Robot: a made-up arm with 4 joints. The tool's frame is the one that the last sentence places.
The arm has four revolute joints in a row. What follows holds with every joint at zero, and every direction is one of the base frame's.
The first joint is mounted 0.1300 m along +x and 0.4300 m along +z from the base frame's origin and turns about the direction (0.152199, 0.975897, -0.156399), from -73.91 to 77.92 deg.
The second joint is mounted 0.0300 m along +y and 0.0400 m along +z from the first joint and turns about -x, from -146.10 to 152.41 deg.
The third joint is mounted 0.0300 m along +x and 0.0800 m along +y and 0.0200 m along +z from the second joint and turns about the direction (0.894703, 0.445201, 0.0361), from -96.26 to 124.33 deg.
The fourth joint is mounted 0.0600 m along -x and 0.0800 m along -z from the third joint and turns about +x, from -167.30 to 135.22 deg.
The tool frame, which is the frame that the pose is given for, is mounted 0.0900 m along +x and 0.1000 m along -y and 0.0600 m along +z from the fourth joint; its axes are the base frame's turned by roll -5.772, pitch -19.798 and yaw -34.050 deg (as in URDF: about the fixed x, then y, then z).
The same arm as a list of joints. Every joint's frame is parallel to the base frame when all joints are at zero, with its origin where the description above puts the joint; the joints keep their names.
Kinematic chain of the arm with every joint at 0, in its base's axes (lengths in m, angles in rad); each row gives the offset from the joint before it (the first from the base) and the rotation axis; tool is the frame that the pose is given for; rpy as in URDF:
joint 1: xyz 0.13 0 0.43 axis 0.152199 0.975897 -0.156399
joint 2: xyz 0 0.03 0.04 axis -x
joint 3: xyz 0.03 0.08 0.02 axis 0.894703 0.445201 0.0361
joint 4: xyz -0.06 0 -0.08 axis +x
tool: xyz 0.09 -0.1 0.06 rpy -0.1007 -0.3455 -0.5943
Joint limits (rad, base to tool): -1.29..1.36 -2.5499..2.6601 -1.6801..2.17 -2.9199..2.36

